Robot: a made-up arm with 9 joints.
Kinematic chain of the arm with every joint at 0, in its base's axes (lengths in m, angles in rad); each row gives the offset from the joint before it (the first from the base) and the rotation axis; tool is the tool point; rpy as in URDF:
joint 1: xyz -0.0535 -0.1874 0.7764 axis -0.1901 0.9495 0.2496
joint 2: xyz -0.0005 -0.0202 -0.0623 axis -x
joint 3: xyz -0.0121 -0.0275 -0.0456 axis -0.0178 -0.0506 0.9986
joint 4: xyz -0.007 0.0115 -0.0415 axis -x
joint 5: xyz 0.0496 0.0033 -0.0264 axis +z
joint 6: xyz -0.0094 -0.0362 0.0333 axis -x
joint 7: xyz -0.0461 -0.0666 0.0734 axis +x
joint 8: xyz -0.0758 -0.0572 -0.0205 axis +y
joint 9: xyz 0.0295 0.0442 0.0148 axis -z
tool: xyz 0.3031 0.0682 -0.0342 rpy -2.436 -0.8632 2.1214
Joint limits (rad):
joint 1: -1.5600..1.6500
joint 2: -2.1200..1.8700
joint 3: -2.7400..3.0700
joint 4: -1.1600..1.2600
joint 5: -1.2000..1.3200
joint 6: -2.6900..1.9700
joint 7: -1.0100..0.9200
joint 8: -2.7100..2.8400
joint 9: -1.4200..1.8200
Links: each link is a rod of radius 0.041 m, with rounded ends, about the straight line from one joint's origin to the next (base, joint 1, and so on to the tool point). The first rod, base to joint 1, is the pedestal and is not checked.
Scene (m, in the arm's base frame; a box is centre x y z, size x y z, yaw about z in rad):
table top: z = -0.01
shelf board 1: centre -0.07 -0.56 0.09 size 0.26 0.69 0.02 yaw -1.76
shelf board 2: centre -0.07 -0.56 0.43 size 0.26 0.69 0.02 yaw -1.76
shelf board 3: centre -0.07 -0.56 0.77 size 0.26 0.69 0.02 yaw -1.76
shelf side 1: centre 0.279 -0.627 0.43 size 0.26 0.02 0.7 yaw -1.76
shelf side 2: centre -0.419 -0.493 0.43 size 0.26 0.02 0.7 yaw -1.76
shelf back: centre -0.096 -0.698 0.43 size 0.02 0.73 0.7 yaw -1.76
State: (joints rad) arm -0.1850 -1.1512 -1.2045 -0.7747 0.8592 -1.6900 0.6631 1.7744 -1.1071
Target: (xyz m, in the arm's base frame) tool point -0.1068 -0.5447 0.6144
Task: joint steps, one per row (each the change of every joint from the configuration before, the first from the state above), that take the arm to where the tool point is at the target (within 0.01 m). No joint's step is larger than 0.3 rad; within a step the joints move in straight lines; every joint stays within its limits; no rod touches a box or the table.
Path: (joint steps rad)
1: -0.2508 0.0076 0.2025 0.1186 0.1536 0.0778 -0.1448 -0.2346 0.1429
2: -0.2509 0.0075 0.2025 0.1186 0.1536 0.0777 -0.1448 -0.2345 0.1429
3: -0.2508 0.0076 0.2025 0.1187 0.1536 0.0778 -0.1448 -0.2346 0.1429
4: 0.2266 0.1418 -0.0544 0.0578 -0.0210 -0.0276 0.1275 0.1430 -0.1060
5: 0.2267 0.1418 -0.0544 0.0578 -0.0210 -0.0275 0.1275 0.1429 -0.1060
6: 0.2266 0.1418 -0.0543 0.0579 -0.0210 -0.0276 0.1274 0.1430 -0.1061
7: 0.2266 0.1418 -0.0544 0.0578 -0.0210 -0.0275 0.1275 0.1430 -0.1060

